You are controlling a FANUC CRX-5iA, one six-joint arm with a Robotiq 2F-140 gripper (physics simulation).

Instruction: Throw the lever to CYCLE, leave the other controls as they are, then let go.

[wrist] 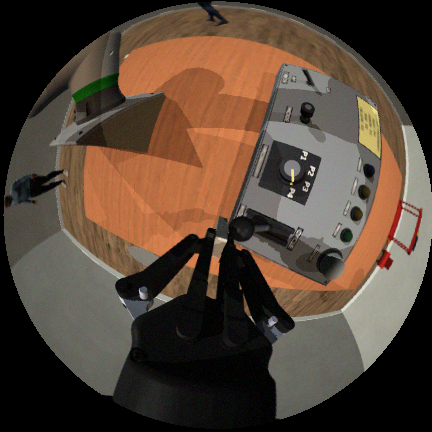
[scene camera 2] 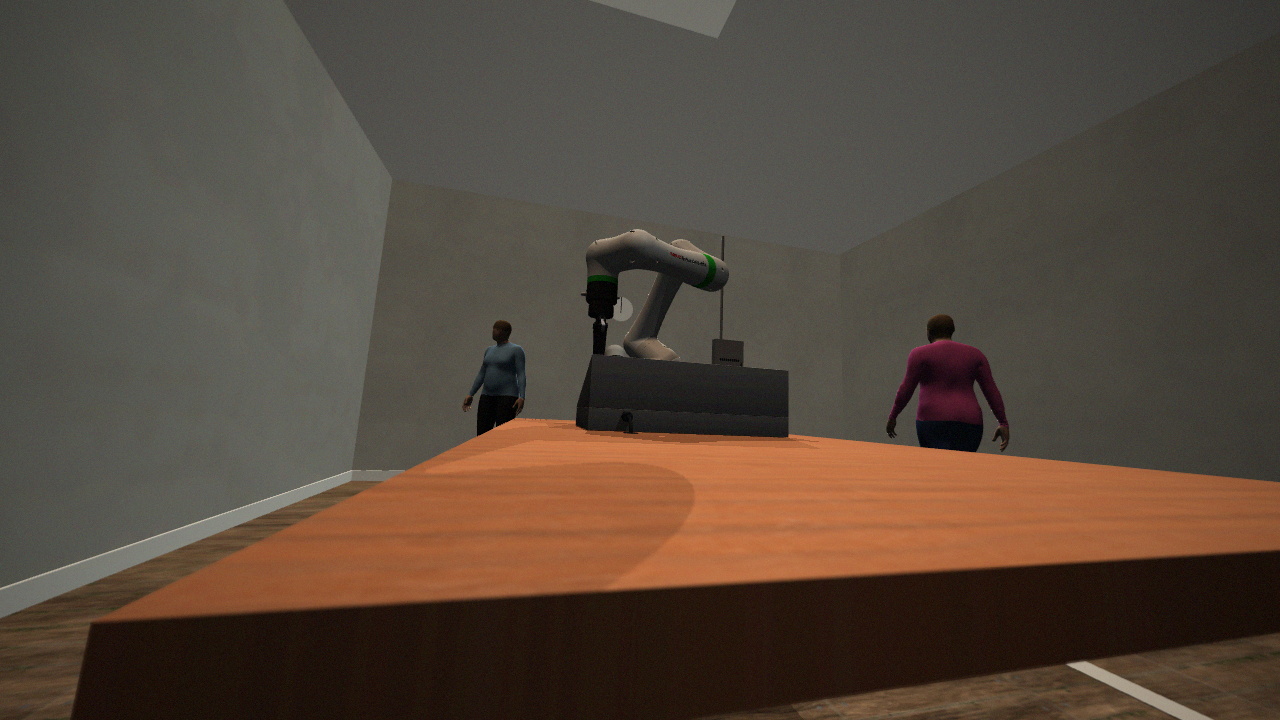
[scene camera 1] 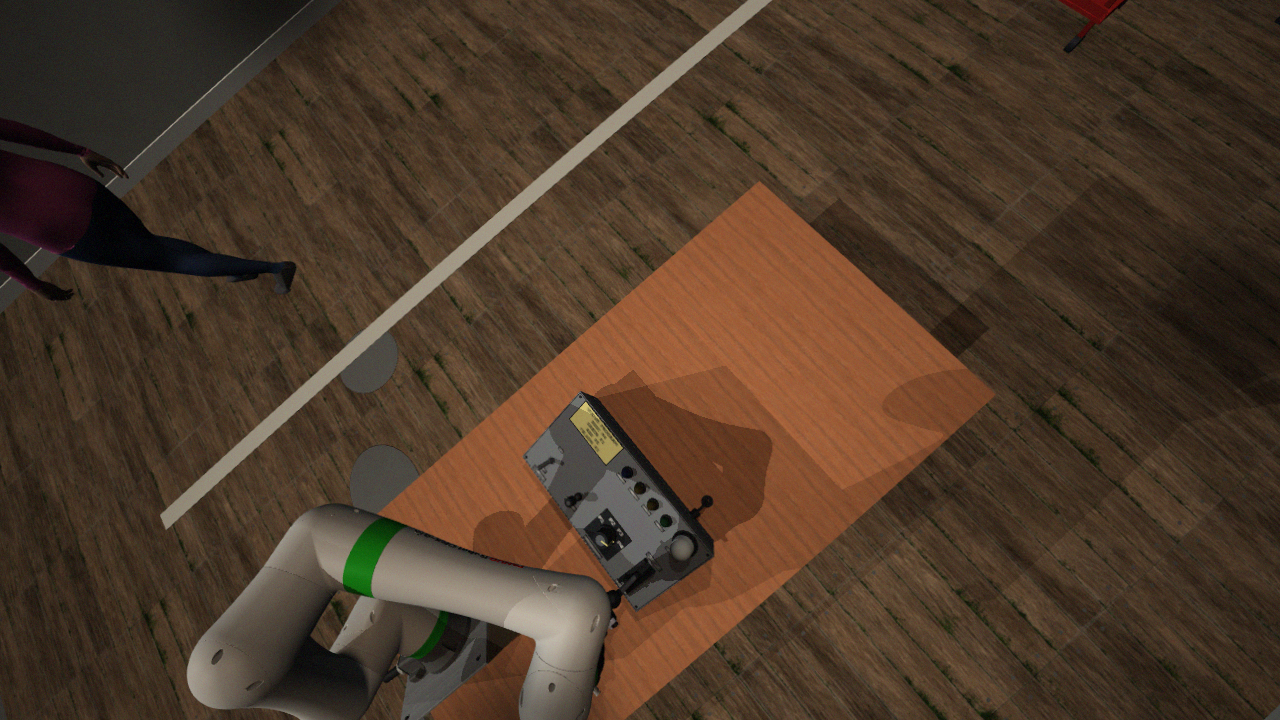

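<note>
The grey control panel (scene camera 1: 562,472) (wrist: 335,150) sits on the table. Its lever, with a black ball knob (scene camera 1: 614,597) (wrist: 242,228), leans out of a dark slot towards the panel edge nearest the arm's base. The small plates at the slot ends are too blurred to read. My gripper (scene camera 2: 598,347) (wrist: 220,224) is shut with nothing between its fingers. Its fingertips are right beside the ball knob, on the side away from the slot; whether they touch is unclear. In scene camera 1 the arm hides the gripper. The rotary selector (scene camera 1: 606,537) (wrist: 292,169) has its yellow mark towards P4.
A small black knob (scene camera 1: 573,499) (wrist: 307,110), a toggle (wrist: 308,77), several round buttons and a pale dome (scene camera 1: 682,547) (wrist: 332,265) stand on the panel. A ball-ended stick (scene camera 1: 706,502) (scene camera 2: 627,418) projects from its far side. The arm's base stands on the orange table (scene camera 1: 760,295) (scene camera 2: 805,519).
</note>
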